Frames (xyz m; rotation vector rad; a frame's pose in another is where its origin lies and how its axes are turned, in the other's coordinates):
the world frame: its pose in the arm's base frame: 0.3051 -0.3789 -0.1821 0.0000 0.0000 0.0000
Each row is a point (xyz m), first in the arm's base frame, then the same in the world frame.
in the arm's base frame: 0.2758 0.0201 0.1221
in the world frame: -0.0293 0.3990 0.3042
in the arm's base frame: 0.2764 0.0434 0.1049
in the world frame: -0.0287 0.4223 0.2870
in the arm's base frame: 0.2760 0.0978 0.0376
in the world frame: -0.0291 0.4767 0.2197
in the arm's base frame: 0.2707 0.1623 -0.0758
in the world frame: -0.0344 0.5412 0.1063
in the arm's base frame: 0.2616 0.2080 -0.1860
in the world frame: -0.0435 0.5869 -0.0039
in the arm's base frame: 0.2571 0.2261 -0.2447
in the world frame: -0.0480 0.6050 -0.0626
